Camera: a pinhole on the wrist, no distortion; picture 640 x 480 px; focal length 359.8 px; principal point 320.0 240.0 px. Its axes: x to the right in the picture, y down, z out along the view. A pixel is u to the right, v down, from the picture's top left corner.
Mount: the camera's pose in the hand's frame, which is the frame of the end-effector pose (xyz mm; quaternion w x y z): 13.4 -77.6 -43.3 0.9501 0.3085 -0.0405 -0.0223
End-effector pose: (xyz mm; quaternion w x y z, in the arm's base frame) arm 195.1 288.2 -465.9 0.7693 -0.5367 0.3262 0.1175
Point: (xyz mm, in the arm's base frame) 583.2 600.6 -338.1
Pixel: 469.7 412.6
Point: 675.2 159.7 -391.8
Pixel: outside the picture
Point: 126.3 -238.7 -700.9
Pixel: behind the camera
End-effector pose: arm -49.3 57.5 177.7 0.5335 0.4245 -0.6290 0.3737
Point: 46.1 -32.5 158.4
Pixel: 258.5 310.5
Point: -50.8 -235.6 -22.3
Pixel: 147.5 452.0
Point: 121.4 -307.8 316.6
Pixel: 518.0 244.3
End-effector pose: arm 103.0 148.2 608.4 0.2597 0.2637 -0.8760 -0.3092
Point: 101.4 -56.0 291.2
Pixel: 382.2 98.2
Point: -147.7 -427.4 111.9
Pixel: 611.7 55.1
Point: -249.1 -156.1 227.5
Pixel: 608.9 249.7
